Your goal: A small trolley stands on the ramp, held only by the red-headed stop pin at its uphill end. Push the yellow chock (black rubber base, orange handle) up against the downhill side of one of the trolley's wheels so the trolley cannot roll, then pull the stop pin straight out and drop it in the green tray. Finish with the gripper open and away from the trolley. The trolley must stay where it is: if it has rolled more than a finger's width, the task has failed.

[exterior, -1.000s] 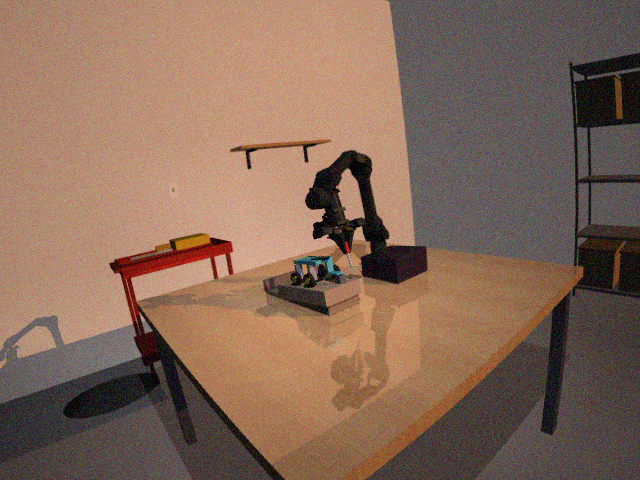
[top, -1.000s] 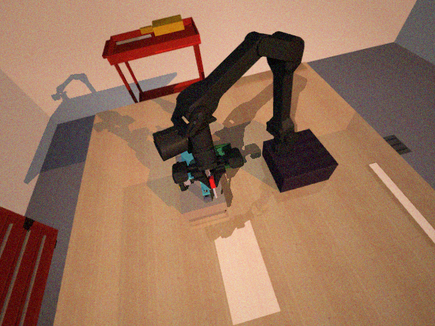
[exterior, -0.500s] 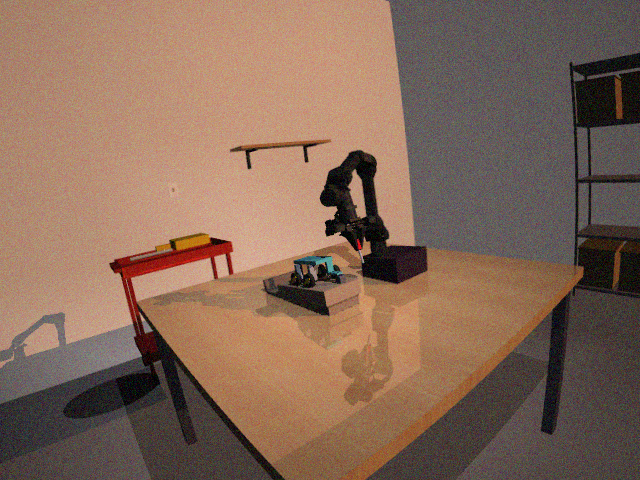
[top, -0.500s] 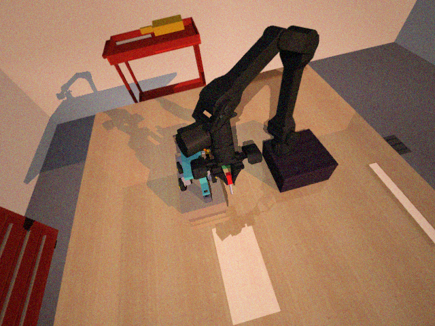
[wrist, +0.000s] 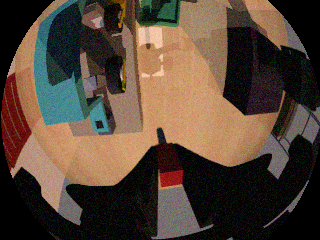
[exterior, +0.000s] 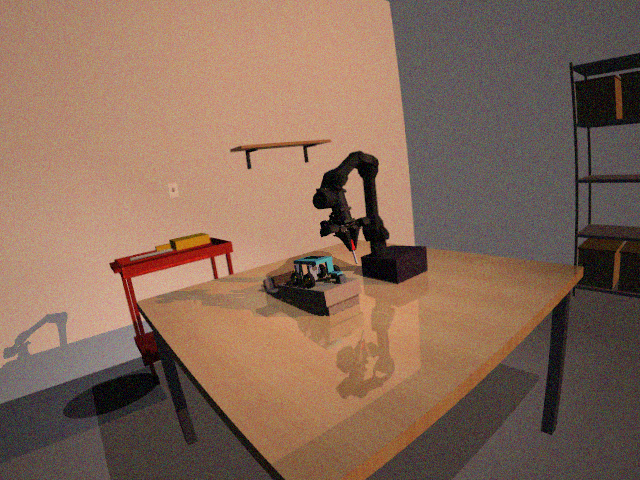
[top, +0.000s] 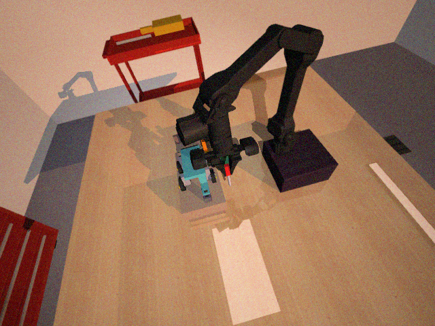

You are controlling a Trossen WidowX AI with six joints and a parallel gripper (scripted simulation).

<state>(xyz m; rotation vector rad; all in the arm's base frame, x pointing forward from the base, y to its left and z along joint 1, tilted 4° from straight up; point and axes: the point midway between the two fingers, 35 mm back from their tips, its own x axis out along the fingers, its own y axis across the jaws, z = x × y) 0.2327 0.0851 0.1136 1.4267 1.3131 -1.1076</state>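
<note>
My gripper tip is 3 cm past the green tray, 19 cm to the left of it and 18 cm above it. The rest, counted from my gripper tip: trolley (10 cm ahead, 10 cm to the right, 6 cm below); then red-headed stop pin (right at my gripper tip); then grey ramp (10 cm ahead, 10 cm to the right, 12 cm below).
</note>
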